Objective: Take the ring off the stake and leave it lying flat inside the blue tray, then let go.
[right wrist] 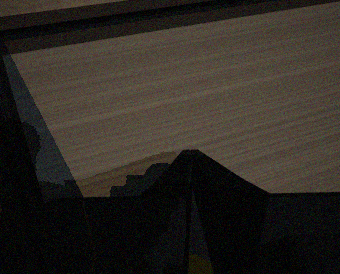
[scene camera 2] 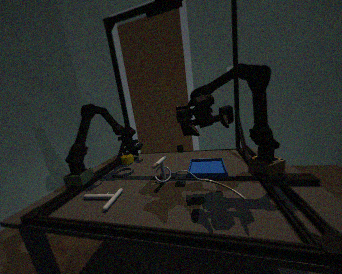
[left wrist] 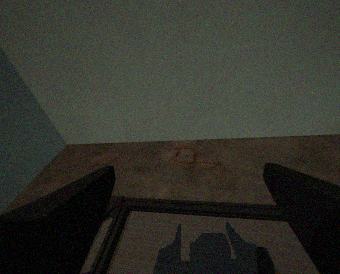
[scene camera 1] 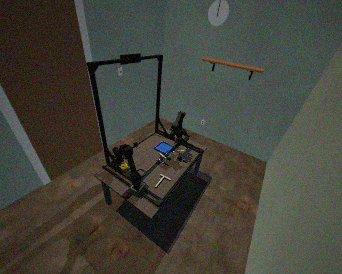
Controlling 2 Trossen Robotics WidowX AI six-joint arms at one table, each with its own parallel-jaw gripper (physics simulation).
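Where they show: left gripper, fingertip midpoint: (scene camera 2: 213, 130) (left wrist: 188, 171) (scene camera 1: 188, 139); right gripper, fingertip midpoint: (right wrist: 190, 157) (scene camera 2: 138, 156) (scene camera 1: 120, 162); left arm's base at its link origin: (scene camera 2: 265, 159); right arm's base at its link origin: (scene camera 2: 78, 172) (scene camera 1: 137, 186).
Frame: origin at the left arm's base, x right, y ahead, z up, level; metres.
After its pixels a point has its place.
Note:
A pale ring (scene camera 2: 170, 175) @[x 0.206, y 0.401, z -0.049 m] stands near upright around the post of the stake, whose white crossbar (scene camera 2: 160, 161) @[x 0.220, y 0.437, z 0.033 m] (scene camera 1: 163, 156) @[x 0.213, y 0.461, z 0.035 m] shows mid-table. The blue tray (scene camera 1: 164, 147) @[x 0.196, y 0.177, z -0.065 m] (scene camera 2: 208, 175) @[x 0.115, y 0.236, z -0.060 m] lies to the right of the stake in scene camera 2 and looks empty. My left gripper (scene camera 2: 208, 124) @[x -0.061, y 0.325, z 0.198 m] (left wrist: 188, 171) @[x -0.061, y 0.325, z 0.198 m] is open and empty, high above the table near the tray. My right gripper (scene camera 2: 137, 151) @[x 0.694, y 0.501, z -0.062 m] (right wrist: 190, 157) @[x 0.694, y 0.501, z -0.062 m] is shut on nothing, low at the far left in scene camera 2, close to a yellow object (scene camera 2: 127, 159) @[x 0.591, y 0.588, z -0.036 m] (scene camera 1: 124, 166) @[x 0.621, y 0.596, z -0.015 m] and apart from the ring.
A pale T-shaped piece (scene camera 2: 112, 198) @[x 0.173, y 0.677, z -0.053 m] (scene camera 1: 162, 180) @[x 0.223, y 0.724, z -0.057 m] lies near the front left in scene camera 2. A grey loop lies behind it. A thin pale cord (scene camera 2: 220, 183) @[x 0.038, y 0.230, z -0.066 m] curves right from near the stake. Black rails edge the table.

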